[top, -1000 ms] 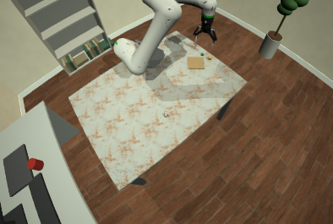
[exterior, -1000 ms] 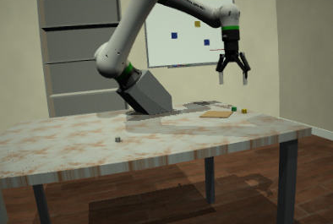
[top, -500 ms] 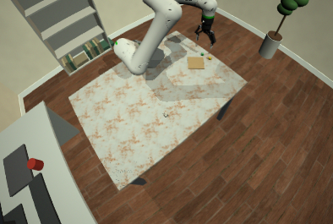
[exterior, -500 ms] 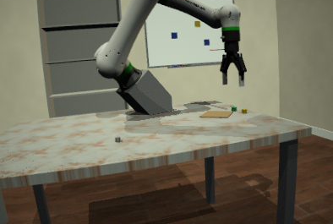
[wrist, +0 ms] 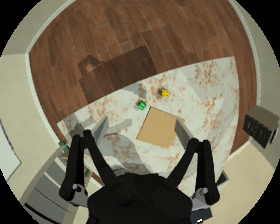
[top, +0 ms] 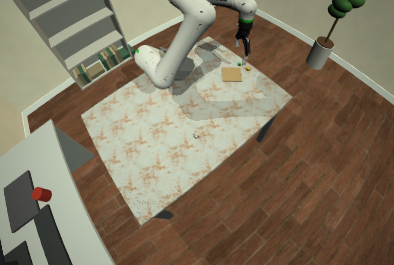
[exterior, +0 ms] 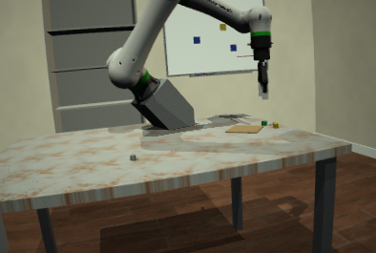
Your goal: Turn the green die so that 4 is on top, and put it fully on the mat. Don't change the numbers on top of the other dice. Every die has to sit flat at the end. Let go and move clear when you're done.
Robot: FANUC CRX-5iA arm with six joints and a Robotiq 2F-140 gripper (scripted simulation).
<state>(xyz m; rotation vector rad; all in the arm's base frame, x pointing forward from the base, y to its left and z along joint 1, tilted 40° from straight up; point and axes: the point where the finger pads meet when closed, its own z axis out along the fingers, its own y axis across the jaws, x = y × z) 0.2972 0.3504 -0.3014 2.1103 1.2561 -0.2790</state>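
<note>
My gripper is now 130 mm above the green die. Round my hand: tan mat (140 mm below, 120 mm to the right, 10 mm ahead); then grey die (660 mm to the right, 160 mm ahead, 130 mm below); then yellow die (130 mm below, 80 mm ahead).
</note>
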